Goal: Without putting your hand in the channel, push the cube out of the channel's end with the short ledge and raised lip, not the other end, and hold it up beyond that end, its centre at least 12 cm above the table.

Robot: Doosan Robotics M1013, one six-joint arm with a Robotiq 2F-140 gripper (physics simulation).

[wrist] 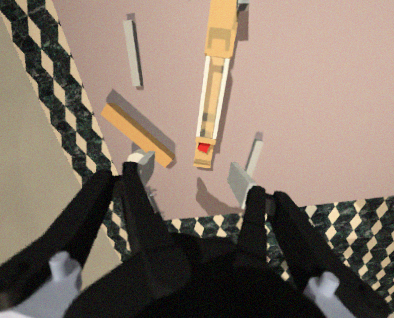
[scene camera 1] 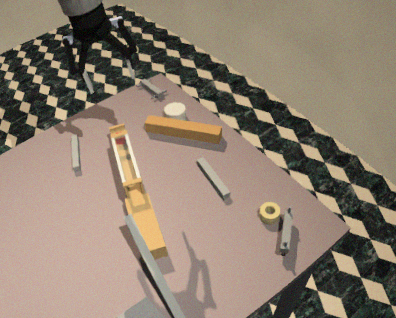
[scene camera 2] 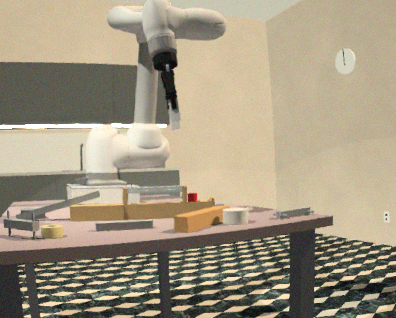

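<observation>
The channel point(scene camera 1: 136, 162) point(scene camera 2: 160, 209) point(wrist: 203, 100) has pale side walls and an orange cross frame at each end. Its short ledge with a raised lip point(scene camera 2: 212, 201) point(wrist: 202, 165) is at the far end in scene view 1 and nearest the hand in the wrist view. The red cube point(scene camera 1: 120, 141) point(scene camera 2: 192, 197) point(wrist: 203, 147) sits on that ledge, just outside the end frame, between frame and lip. In scene view 1 it shows partly. My gripper point(scene camera 1: 111, 80) point(scene camera 2: 174, 121) point(wrist: 192, 166) is open and empty, high above the table, beyond the lip end.
A long orange platform point(scene camera 1: 149, 230) point(scene camera 2: 95, 212) point(wrist: 221, 25) extends from the other end, with a slanting grey bar point(scene camera 1: 155, 270) point(scene camera 2: 65, 203) near it. An orange block point(scene camera 1: 183, 131) point(scene camera 2: 201, 219) point(wrist: 137, 134), white cylinder point(scene camera 1: 175, 111) point(scene camera 2: 235, 216), yellow ring point(scene camera 1: 263, 214) and grey bars point(scene camera 1: 75, 152) point(scene camera 1: 213, 178) lie around.
</observation>
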